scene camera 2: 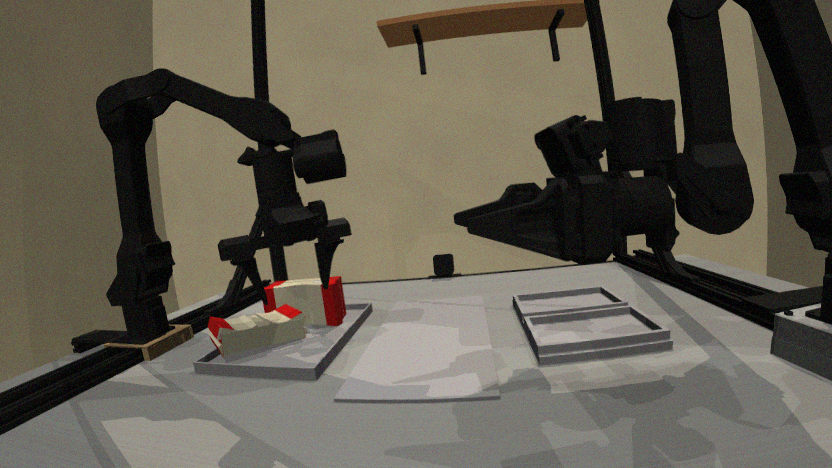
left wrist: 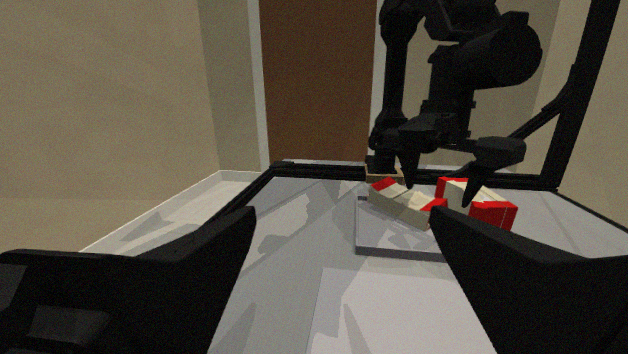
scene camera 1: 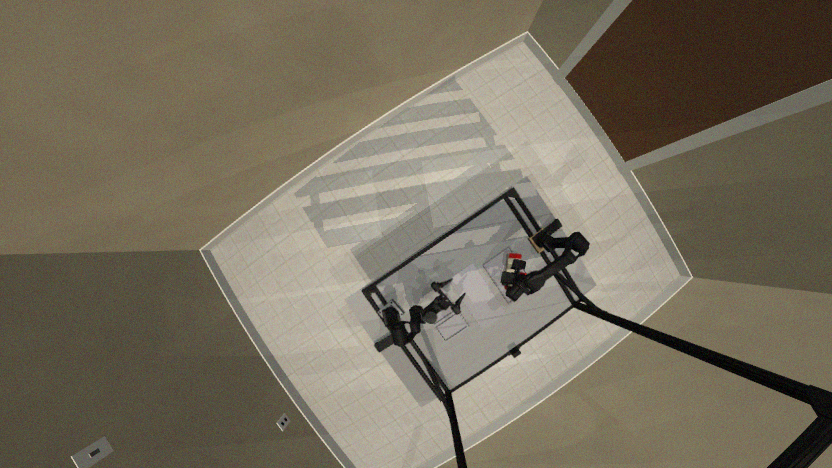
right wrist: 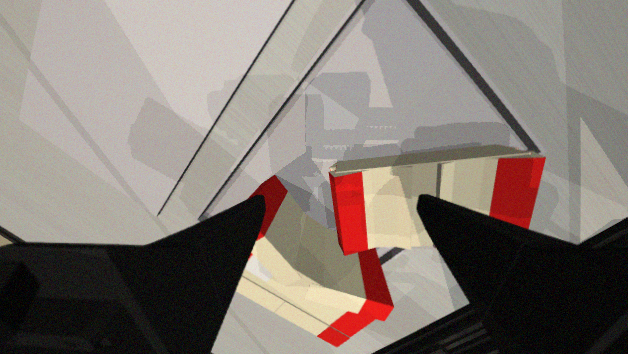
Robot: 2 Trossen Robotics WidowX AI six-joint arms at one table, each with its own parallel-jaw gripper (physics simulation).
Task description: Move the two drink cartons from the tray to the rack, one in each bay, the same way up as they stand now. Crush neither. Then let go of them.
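Pixels of known places: left gripper, fingertip midpoint: (scene camera 2: 459, 222) (left wrist: 342, 214) (scene camera 1: 459, 285); right gripper, fingertip midpoint: (scene camera 2: 296, 296) (left wrist: 434, 196) (right wrist: 340, 201); left arm's base, origin of the base link: (scene camera 1: 390, 313); right arm's base, origin of the base link: (scene camera 2: 148, 334) (left wrist: 383, 169) (scene camera 1: 541, 240).
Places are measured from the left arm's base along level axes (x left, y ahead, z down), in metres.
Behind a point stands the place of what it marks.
Two cream cartons with red ends are on the tray (scene camera 2: 256, 369) {x -0.138, y 0.609, z 0.032 m} (left wrist: 400, 253) {x -0.192, y 0.525, z 0.034 m} (scene camera 1: 497, 284) {x -0.263, y 0.526, z 0.038 m}. The nearer carton (scene camera 2: 264, 336) {x -0.210, y 0.629, z 0.017 m} (left wrist: 397, 207) {x -0.213, y 0.625, z 0.013 m} (right wrist: 392, 200) {x -0.244, y 0.630, z 0.003 m} lies low and skewed, its top uneven between its red ends and a plain side facing scene camera 2. The farther carton (scene camera 2: 311, 302) {x -0.311, y 0.589, z 0.000 m} (left wrist: 494, 217) {x -0.328, y 0.547, z -0.013 m} (right wrist: 325, 260) {x -0.313, y 0.620, z -0.006 m} is taller and looks bent inward along its side. My right gripper (scene camera 2: 294, 293) {x -0.257, y 0.590, z -0.025 m} (left wrist: 434, 197) {x -0.257, y 0.590, z -0.025 m} (right wrist: 340, 201) {x -0.257, y 0.590, z -0.025 m} is open, fingers pointing down at the cartons, holding neither. My left gripper (scene camera 1: 457, 288) {x -0.095, y 0.364, z -0.119 m} (scene camera 2: 462, 223) {x -0.095, y 0.364, z -0.119 m} (left wrist: 342, 214) {x -0.095, y 0.364, z -0.119 m} is open and empty, held level above the table.
The grey two-bay rack (scene camera 2: 605, 352) {x -0.111, y 0.214, z 0.037 m} (scene camera 1: 457, 332) {x -0.315, y 0.195, z 0.027 m} lies flat at the right in scene camera 2, both bays empty. A thin pale mat (scene camera 2: 416, 363) {x -0.151, y 0.420, z 0.040 m} (left wrist: 395, 310) {x -0.163, y 0.437, z 0.040 m} lies between tray and rack. Dark frame posts (scene camera 2: 260, 69) {x -0.633, y 0.780, z -0.537 m} stand at the table's edges.
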